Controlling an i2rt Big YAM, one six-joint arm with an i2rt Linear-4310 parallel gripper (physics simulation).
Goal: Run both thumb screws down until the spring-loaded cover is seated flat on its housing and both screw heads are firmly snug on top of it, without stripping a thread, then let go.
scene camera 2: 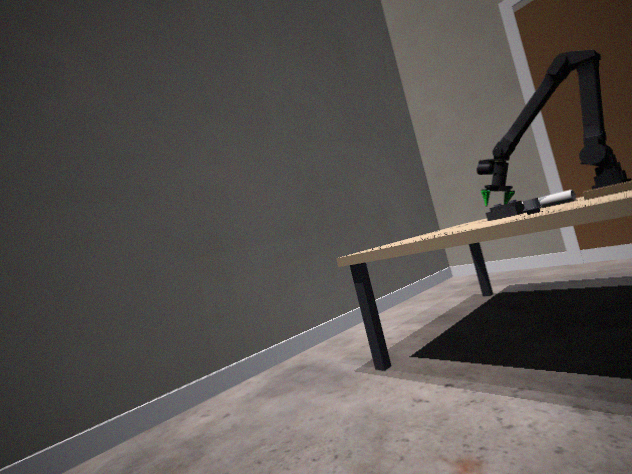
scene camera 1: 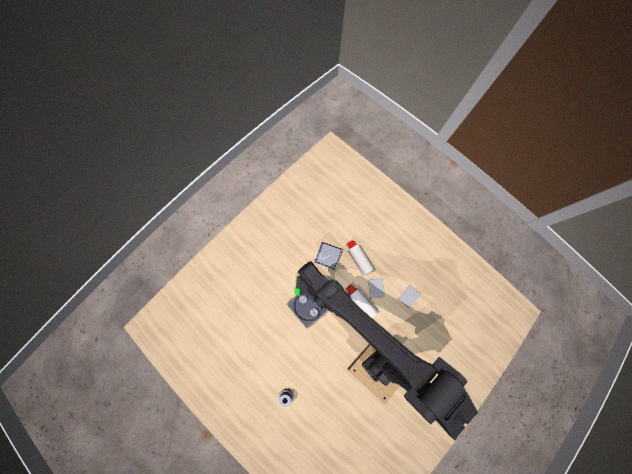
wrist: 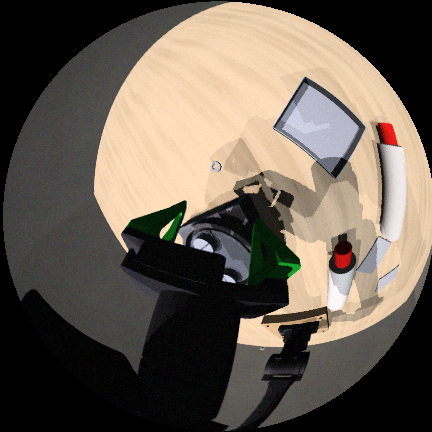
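Where they show: gripper, between the fingertips: (scene camera 1: 307,285) (wrist: 220,212); arm's base, origin of its link: (scene camera 2: 612,186) (scene camera 1: 379,362) (wrist: 299,327).
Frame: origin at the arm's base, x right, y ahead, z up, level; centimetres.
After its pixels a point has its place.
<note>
The dark square housing (scene camera 1: 308,323) @(x -12.3, y 29.0, z 1.4 cm) (scene camera 2: 502,210) @(x -14.3, y 33.0, z 0.7 cm) sits on the table, with the round grey cover (scene camera 1: 306,309) @(x -9.6, y 33.7, z 2.6 cm) (wrist: 236,248) @(x -4.5, y 35.8, z 2.6 cm) on it. Two pale thumb screw heads show on the cover, one screw head (scene camera 1: 302,299) @(x -8.5, y 37.7, z 3.9 cm) (wrist: 203,244) @(x -7.8, y 38.0, z 3.9 cm) nearer the fingers and the other screw head (scene camera 1: 313,311) @(x -7.9, y 31.5, z 4.0 cm) (wrist: 229,278) @(x -7.1, y 31.6, z 4.0 cm) partly hidden by the gripper body in the wrist view. Their height and any gap under the cover cannot be told. My gripper (scene camera 1: 313,283) @(x -3.8, y 41.0, z 3.0 cm) (scene camera 2: 496,205) @(x -3.8, y 41.0, z 3.0 cm) (wrist: 220,212) @(x -3.8, y 41.0, z 3.0 cm) is open and empty, its green fingers pointing down, just above the housing and offset toward one edge.
A shallow grey tray (scene camera 1: 328,255) @(x 11.1, y 45.7, z -2.5 cm) (wrist: 320,117) @(x 11.3, y 46.6, z -2.5 cm) lies near the housing. Two white bottles with red caps, one bottle (scene camera 1: 361,258) @(x 20.1, y 36.0, z 2.4 cm) (wrist: 394,190) @(x 18.6, y 36.7, z 1.6 cm) and another bottle (scene camera 1: 364,304) @(x 9.3, y 21.3, z 2.3 cm) (wrist: 341,287) @(x 9.3, y 23.9, z 2.4 cm), lie beyond it. Two flat grey squares are near them. A small ring (wrist: 215,166) @(x -4.4, y 45.9, z -2.4 cm) lies near the fingers.
</note>
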